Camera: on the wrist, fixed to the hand. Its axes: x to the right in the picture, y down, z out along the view.
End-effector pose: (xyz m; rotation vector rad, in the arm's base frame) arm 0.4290 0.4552 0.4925 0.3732 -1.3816 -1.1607
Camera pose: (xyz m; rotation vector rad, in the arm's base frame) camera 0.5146 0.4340 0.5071 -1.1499 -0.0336 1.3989
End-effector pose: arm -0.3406 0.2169 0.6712 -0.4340 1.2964 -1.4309
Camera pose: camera -0.3918 0.2560 0.6093 1.5780 0.7600 1.2701
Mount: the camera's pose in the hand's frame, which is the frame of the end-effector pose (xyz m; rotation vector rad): 0.0066 0.0376 -0.0808 0.0986 -0.6495 -3.0651
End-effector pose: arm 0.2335 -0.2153 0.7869 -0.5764 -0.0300 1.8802
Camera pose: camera 0.2313 -0.2441 0.7023 0.4182 -0.7083 -1.0530
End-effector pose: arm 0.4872 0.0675 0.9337 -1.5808 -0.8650 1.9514
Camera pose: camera 0.5655 0.0604 0.8912 1.0502 -1.3475 -0.2337
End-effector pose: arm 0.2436 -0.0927 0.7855 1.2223 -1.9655 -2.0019
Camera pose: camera 0.2682 -0.1681 0.8267 -1.0673 -0.7745 0.2255
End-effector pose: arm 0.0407 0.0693 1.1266 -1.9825 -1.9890 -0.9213
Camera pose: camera 0.0525 0.0280 1.2050 -1.4819 1.7146 -0.1693
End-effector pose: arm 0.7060 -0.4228 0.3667 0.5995 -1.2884 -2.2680
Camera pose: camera 0.7538 -0.4981 0.3609 -0.6089 -0.2843 0.5335
